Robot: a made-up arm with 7 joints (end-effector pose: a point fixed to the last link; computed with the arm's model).
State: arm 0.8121 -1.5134 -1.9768 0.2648 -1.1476 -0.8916 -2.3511
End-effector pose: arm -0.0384 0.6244 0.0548 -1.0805 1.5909 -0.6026
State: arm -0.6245 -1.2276 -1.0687 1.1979 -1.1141 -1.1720 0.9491
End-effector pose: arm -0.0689 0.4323 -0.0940 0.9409 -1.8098 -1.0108
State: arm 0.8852 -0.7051 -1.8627 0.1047 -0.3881 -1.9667 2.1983
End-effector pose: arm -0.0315 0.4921 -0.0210 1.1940 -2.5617 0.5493
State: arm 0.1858 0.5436 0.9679 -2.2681 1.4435 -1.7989 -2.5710
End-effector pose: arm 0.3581 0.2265 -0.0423 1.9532 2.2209 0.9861
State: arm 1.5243 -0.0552 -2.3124 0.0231 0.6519 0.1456 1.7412
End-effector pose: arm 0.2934 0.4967 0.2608 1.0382 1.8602 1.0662
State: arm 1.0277 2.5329 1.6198 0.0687 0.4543 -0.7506 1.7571
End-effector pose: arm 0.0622 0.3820 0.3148 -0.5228 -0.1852 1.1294
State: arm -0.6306 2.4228 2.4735 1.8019 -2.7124 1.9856 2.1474
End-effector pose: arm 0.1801 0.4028 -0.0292 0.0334 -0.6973 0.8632
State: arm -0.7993 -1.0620 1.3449 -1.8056 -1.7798 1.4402 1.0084
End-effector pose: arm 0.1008 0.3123 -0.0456 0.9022 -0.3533 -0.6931
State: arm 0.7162 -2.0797 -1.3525 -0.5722 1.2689 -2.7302 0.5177
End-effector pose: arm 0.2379 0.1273 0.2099 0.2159 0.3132 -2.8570
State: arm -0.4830 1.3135 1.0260 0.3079 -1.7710 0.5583 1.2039
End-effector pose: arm 0.2579 0.1766 -0.1539 1.6974 -2.5057 0.7784
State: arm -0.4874 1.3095 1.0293 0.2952 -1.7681 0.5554 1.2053
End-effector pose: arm 0.2577 0.1747 -0.1533 1.6934 -2.4905 0.8083
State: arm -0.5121 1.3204 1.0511 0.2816 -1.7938 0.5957 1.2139
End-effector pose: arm 0.2554 0.1722 -0.1541 1.7031 -2.4952 0.7930
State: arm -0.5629 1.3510 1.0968 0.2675 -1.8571 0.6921 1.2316
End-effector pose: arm 0.2509 0.1691 -0.1568 -1.7266 2.5158 -0.7144
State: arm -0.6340 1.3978 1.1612 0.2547 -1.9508 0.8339 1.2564
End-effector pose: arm 0.2454 0.1661 -0.1609 -1.7279 2.4859 -0.5679
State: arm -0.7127 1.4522 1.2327 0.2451 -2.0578 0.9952 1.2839
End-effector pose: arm 0.2407 0.1640 -0.1654 -1.7287 2.4227 -0.3945
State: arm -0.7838 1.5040 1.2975 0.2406 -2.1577 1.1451 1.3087
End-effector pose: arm 0.2374 0.1627 -0.1690 -1.7316 2.3357 -0.2294
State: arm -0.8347 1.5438 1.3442 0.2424 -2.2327 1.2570 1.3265
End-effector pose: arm 0.2355 0.1625 -0.1710 -1.7347 2.2528 -0.0997
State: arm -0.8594 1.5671 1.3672 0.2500 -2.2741 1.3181 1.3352
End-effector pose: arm 0.2347 0.1633 -0.1718 -1.7348 2.1989 -0.0164
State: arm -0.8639 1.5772 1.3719 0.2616 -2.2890 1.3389 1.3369
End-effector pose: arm 0.2347 0.1650 -0.1717 -1.7307 2.1751 0.0302
